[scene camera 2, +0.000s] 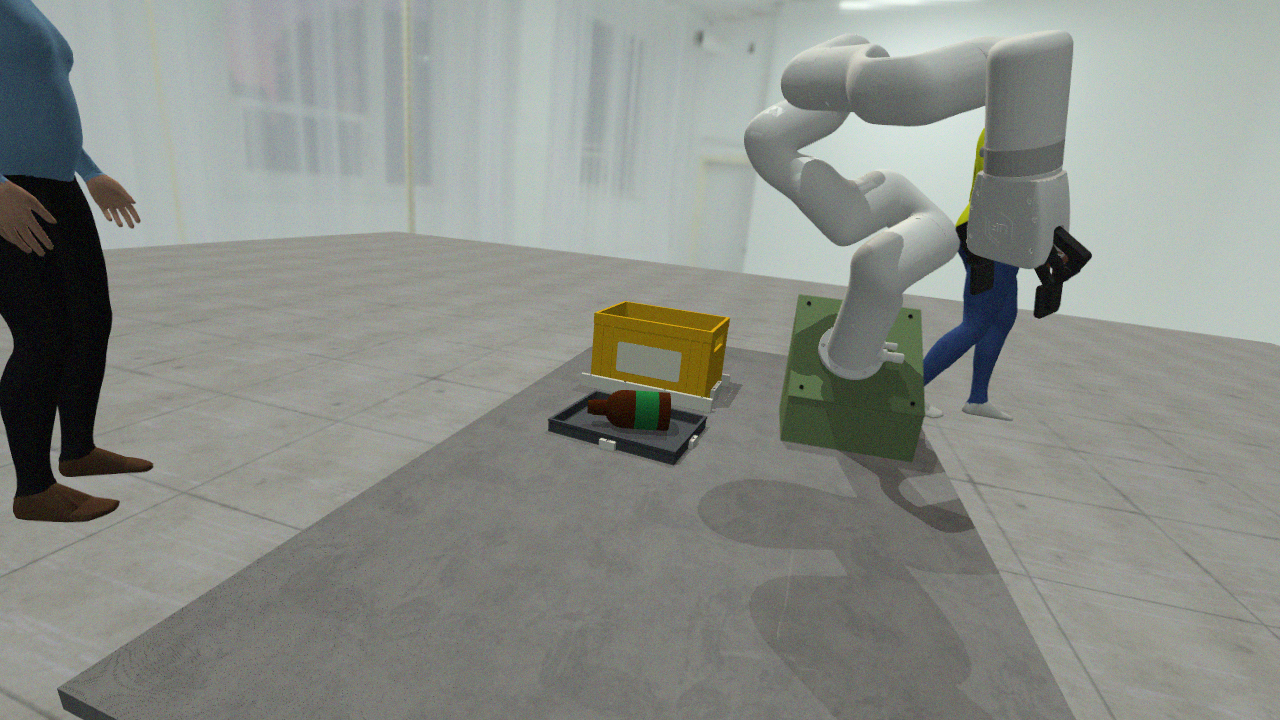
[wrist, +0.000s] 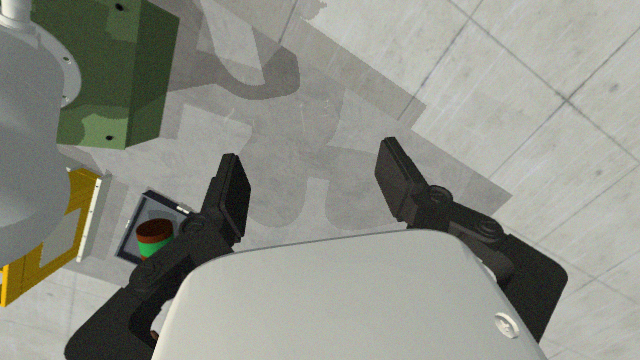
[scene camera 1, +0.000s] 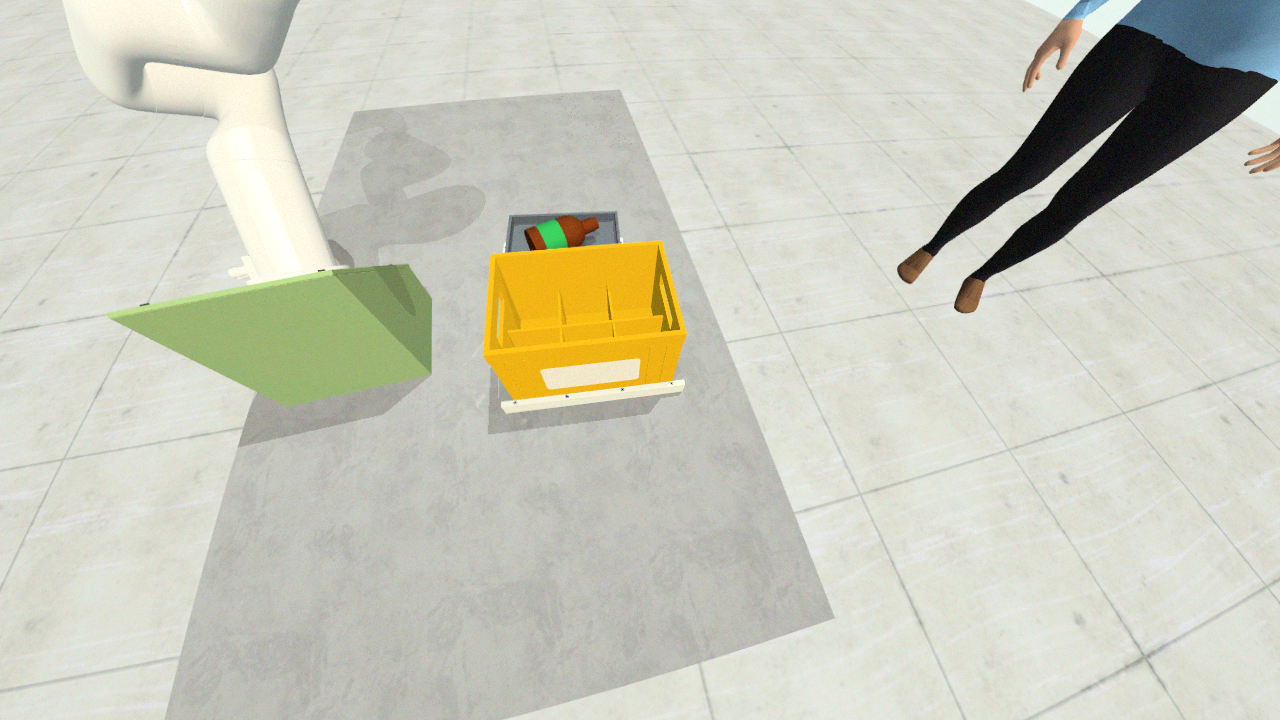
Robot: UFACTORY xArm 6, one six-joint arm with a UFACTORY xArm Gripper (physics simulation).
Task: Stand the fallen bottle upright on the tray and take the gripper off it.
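Frame: origin at the arm's base, x left, y back, z up, level; centimetres.
Seen in the pictures: gripper, fingertip midpoint: (scene camera 2: 1011, 302) (wrist: 312, 163); arm's base, link origin: (scene camera 2: 850, 352) (wrist: 3, 61) (scene camera 1: 303, 279).
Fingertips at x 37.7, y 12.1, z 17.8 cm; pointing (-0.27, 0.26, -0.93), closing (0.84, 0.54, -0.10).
Observation:
Offsets run from my fingertips to a thing's top centre.
A brown bottle with a green label @(dx -20.9, dy -52.4, dz -27.6 cm) (scene camera 1: 554, 234) (scene camera 2: 647, 410) (wrist: 154, 246) lies on its side in a shallow dark grey tray (scene camera 1: 563, 214) (scene camera 2: 581, 436) (wrist: 165, 201). In scene camera 2 its neck points left; in the wrist view its base faces up and the left finger linkage hides part of it. My gripper (scene camera 2: 1015, 288) (wrist: 312, 163) is open and empty. It hangs high, well away from the bottle and tray, on the far side of the arm's base in scene camera 2. It does not show in scene camera 1.
A yellow divided crate @(dx -49.1, dy -52.6, dz -18.0 cm) (scene camera 1: 581, 273) (scene camera 2: 606, 353) (wrist: 84, 187) stands right beside the tray on a white-edged support. The arm's green base block (scene camera 1: 268, 344) (scene camera 2: 850, 420) (wrist: 152, 75) stands nearby. One person (scene camera 1: 1074, 152) (scene camera 2: 53, 313) stands beside the grey platform (scene camera 1: 501, 537) (scene camera 2: 447, 582), another (scene camera 2: 984, 331) behind the arm.

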